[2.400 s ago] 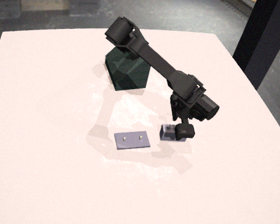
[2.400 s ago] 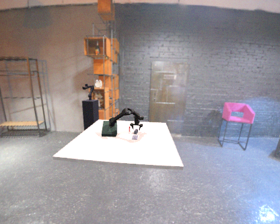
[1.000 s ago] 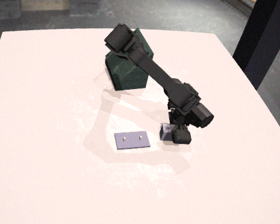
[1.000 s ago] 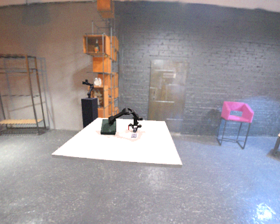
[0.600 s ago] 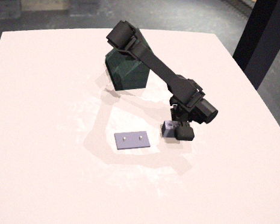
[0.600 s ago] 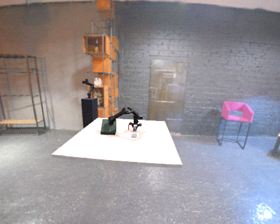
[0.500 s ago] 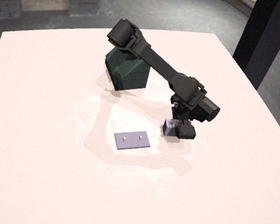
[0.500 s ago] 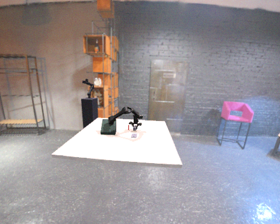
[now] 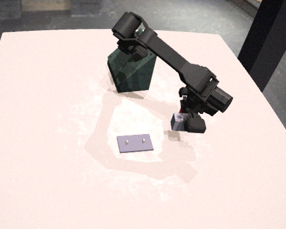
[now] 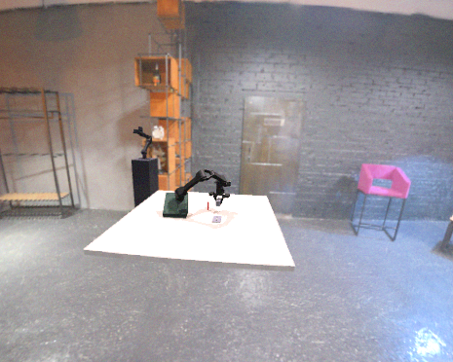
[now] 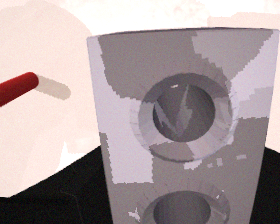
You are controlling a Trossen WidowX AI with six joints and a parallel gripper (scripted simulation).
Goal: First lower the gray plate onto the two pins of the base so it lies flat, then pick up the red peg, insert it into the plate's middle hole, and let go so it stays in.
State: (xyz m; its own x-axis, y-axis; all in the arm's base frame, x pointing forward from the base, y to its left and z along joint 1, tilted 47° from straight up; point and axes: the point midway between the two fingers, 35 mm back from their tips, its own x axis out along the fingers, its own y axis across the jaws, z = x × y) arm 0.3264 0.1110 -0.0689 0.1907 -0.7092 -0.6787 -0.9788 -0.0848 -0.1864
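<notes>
The base is 20 mm ahead of my gripper tip, 170 mm to the right of it and 70 mm below it. Round my gripper tip: red peg (110 mm behind, 20 mm to the left, 40 mm below); gray plate (30 mm above).
</notes>
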